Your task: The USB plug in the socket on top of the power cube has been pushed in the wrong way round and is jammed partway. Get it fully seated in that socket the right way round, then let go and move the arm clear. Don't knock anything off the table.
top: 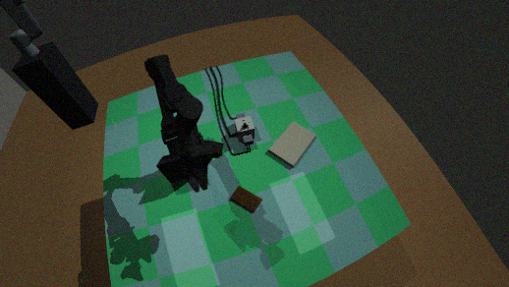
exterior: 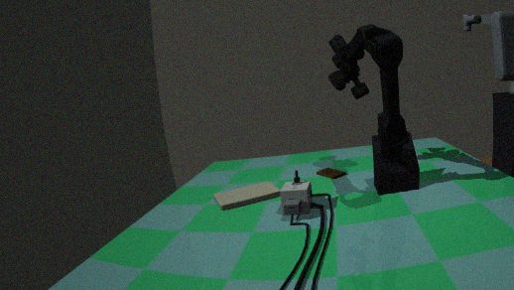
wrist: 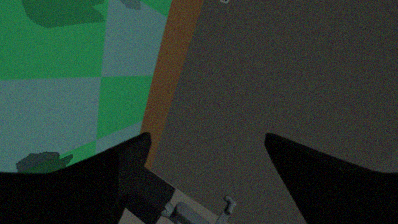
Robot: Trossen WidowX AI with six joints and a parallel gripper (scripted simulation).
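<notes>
Now: the USB plug 210 mm ahead of my gripper tip, 350 mm to the left of it and 250 mm below it. Round my gripper tip: small brown block: 120 mm ahead, 60 mm to the left, 340 mm below.
</notes>
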